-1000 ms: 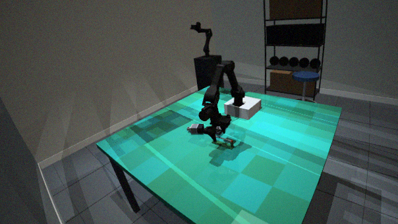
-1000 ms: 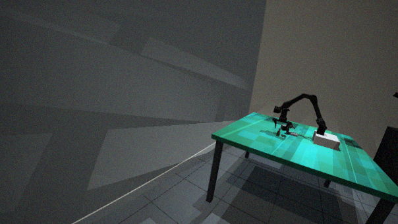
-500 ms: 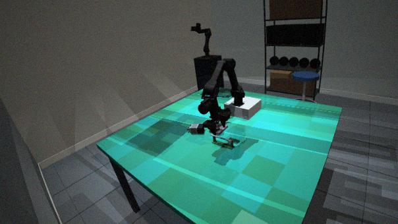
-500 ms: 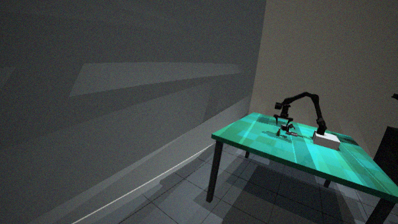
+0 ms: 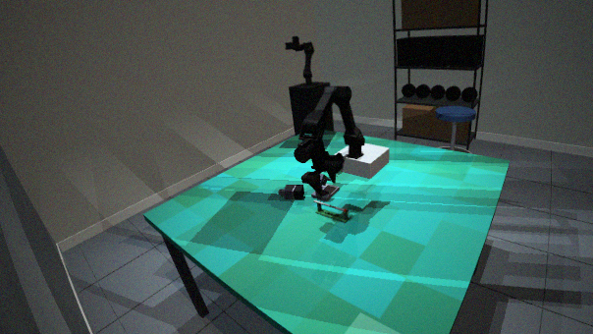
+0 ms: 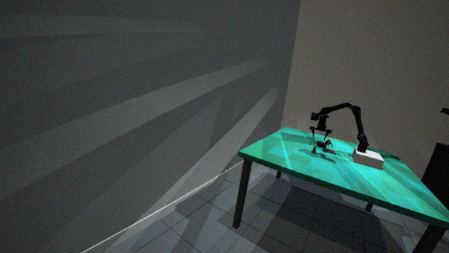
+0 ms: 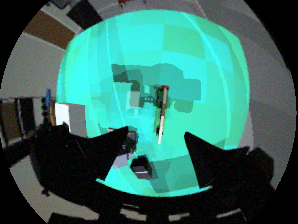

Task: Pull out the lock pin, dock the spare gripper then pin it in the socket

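Now: gripper tip 22 cm to the left of the spare gripper, 9 cm above it and 1 cm short of it. Also, from my gripper tip: olive mount (9 cm below, 2 cm to the left, 1 cm ahead); grey mount (11 cm to the right, 8 cm behind, 6 cm below).
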